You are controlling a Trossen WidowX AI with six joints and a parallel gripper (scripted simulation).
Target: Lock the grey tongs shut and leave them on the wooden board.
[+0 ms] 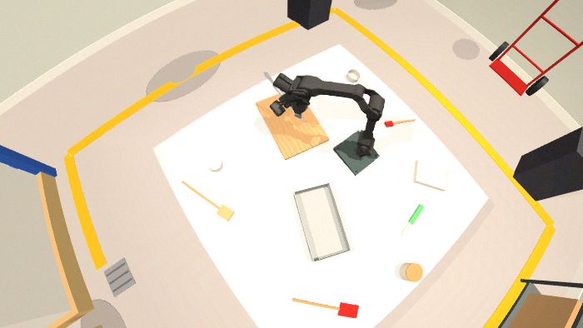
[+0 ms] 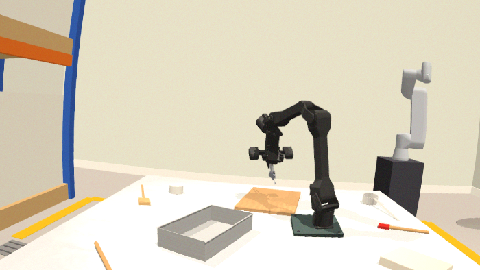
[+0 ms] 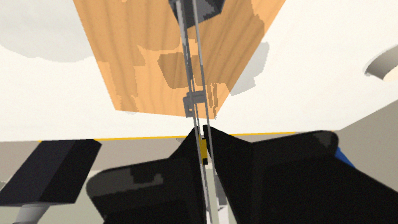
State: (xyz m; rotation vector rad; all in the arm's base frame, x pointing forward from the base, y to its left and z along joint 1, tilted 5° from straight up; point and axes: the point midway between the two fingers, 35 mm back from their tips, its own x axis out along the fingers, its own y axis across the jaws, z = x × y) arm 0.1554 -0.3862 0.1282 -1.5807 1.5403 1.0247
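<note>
Now: the yellow mark 30 mm to the left of my gripper tip and 30 mm above it. The rest, counted from my gripper tip: cream block: 350 mm behind, 730 mm to the left, 130 mm below; then grey roasting tin: 230 mm ahead, 500 mm to the left, 120 mm below; then wooden board: 20 mm behind, 40 mm to the left, 140 mm below.
</note>
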